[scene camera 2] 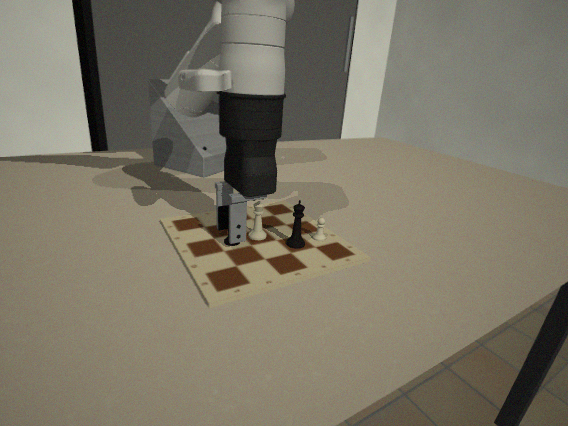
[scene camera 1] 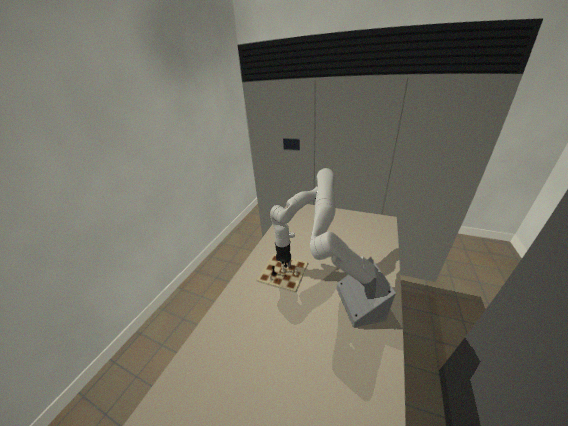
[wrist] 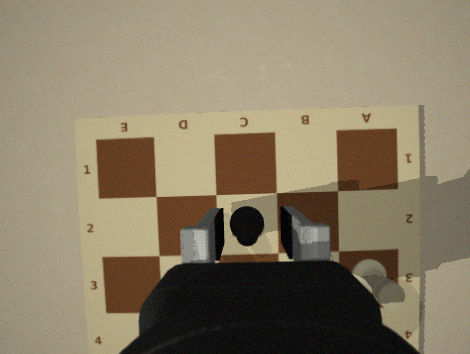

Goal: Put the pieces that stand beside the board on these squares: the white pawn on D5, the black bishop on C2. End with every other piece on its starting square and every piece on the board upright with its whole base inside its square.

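Frame: origin at the arm's base, x ahead, y left, z up, level; millimetres.
Seen in the pictures: gripper, fingertip midpoint: (scene camera 2: 231, 234) (scene camera 1: 286, 264) (wrist: 252, 225); arm's base at its link origin: (scene camera 2: 183, 101) (scene camera 1: 365, 273).
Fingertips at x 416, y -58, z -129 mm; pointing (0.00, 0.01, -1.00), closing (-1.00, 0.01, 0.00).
Offsets run from my fingertips to a thing's top centre.
My gripper (scene camera 1: 285, 265) (scene camera 2: 230, 235) (wrist: 252, 225) is open low over C2 of the board @[dx +3, dy +39, dz -10 mm] (scene camera 1: 278, 284) (scene camera 2: 320, 268) (wrist: 212, 125). The black bishop @[dx +3, dy +0, dz +34 mm] (wrist: 247, 224) stands between its fingers with a gap on each side in the wrist view, apparently upright. In scene camera 2 a finger hides most of it, and its dark base shows at the fingertip. Its head partly hides its square in the wrist view. The white pawn @[dx +41, dy +117, dz +22 mm] (scene camera 2: 320, 230) stands upright on D5, near the board's right edge in scene camera 2.
A tall white piece @[dx +1, dy +40, dz +43 mm] (scene camera 2: 258, 223) stands on C3, close beside the fingers. The black king @[dx +42, dy +77, dz +54 mm] (scene camera 1: 274, 271) (scene camera 2: 296, 227) stands on D4. Another white piece @[dx -73, dy +37, dz +23 mm] (wrist: 370, 270) stands in shadow on A3. The arm's base (scene camera 1: 365, 295) (scene camera 2: 187, 145) stands on the table beyond the board in scene camera 2.
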